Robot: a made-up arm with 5 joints. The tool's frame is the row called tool. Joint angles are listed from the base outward. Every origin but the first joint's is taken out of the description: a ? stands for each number. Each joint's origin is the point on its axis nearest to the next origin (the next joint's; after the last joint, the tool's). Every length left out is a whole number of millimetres.
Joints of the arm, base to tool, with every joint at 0 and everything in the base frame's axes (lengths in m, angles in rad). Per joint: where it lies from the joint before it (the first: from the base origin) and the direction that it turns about. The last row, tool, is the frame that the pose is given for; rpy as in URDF.
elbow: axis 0 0 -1 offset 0.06 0 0.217
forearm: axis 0 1 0 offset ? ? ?
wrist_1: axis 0 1 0 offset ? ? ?
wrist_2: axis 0 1 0 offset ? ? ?
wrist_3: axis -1 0 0 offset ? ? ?
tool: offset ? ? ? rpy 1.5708 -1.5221 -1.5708
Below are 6 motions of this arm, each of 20 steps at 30 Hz.
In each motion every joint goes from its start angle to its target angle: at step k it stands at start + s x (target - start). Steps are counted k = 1, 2, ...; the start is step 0. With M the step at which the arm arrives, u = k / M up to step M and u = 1 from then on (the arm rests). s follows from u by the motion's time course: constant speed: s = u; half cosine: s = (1 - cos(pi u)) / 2; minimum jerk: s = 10 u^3 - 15 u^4 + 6 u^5.
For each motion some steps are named. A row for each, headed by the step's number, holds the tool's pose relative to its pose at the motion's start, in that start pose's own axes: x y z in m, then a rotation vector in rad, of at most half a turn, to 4 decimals.
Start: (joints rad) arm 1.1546 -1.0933 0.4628 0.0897 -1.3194
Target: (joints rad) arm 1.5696 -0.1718 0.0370 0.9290 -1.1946
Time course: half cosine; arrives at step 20
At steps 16, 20:
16: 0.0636 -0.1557 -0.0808 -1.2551 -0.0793 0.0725
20: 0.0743 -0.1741 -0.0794 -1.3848 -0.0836 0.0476

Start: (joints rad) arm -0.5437 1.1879 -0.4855 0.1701 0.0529
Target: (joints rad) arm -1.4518 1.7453 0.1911 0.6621 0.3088
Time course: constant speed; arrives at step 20
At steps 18, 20:
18: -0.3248 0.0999 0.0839 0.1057 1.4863 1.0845
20: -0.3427 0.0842 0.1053 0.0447 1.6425 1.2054

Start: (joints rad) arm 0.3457 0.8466 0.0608 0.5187 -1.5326
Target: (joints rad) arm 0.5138 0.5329 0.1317 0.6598 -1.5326
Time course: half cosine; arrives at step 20
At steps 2, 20:
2: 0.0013 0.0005 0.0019 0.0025 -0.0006 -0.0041
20: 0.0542 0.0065 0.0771 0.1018 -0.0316 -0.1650

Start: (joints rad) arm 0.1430 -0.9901 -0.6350 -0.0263 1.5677
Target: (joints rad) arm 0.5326 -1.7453 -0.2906 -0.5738 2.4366
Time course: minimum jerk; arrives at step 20
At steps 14, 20:
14: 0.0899 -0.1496 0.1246 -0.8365 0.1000 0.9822
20: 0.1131 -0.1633 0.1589 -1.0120 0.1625 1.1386

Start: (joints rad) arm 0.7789 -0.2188 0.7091 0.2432 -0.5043
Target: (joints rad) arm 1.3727 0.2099 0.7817 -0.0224 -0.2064
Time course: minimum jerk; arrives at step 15
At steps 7, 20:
7: 0.0087 -0.0723 -0.0262 -0.2103 0.0044 -0.0539
20: -0.0054 -0.1717 -0.0333 -0.4471 0.0557 -0.1548

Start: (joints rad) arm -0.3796 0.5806 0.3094 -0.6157 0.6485
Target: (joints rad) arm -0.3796 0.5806 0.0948 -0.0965 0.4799
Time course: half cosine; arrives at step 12
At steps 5, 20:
5: 0.0037 -0.0026 -0.0065 0.0608 0.0951 -0.0624
20: 0.0113 -0.0077 -0.0135 0.1503 0.2653 -0.1673

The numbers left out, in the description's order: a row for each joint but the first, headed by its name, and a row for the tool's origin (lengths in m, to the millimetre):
forearm: 0.044 -0.007 0
wrist_1: 0.044 0 0.176
wrist_2: 0.17 0 0.007
wrist_3: 0.063 0 0
tool: 0 0 0

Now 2 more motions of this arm.
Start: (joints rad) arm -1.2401 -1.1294 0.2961 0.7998 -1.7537
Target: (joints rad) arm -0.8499 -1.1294 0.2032 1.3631 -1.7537
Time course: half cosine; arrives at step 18
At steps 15, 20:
15: 0.0239 -0.0120 0.0237 -0.3396 -0.4506 -0.0678
20: 0.0249 -0.0130 0.0261 -0.3634 -0.4821 -0.0789

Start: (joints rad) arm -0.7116 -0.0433 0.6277 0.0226 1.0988
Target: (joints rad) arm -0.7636 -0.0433 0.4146 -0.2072 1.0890
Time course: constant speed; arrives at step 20
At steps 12, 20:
12: 0.0270 -0.0285 0.0049 -0.2162 -0.1570 0.0084
20: 0.0449 -0.0465 0.0123 -0.3587 -0.2642 0.0101

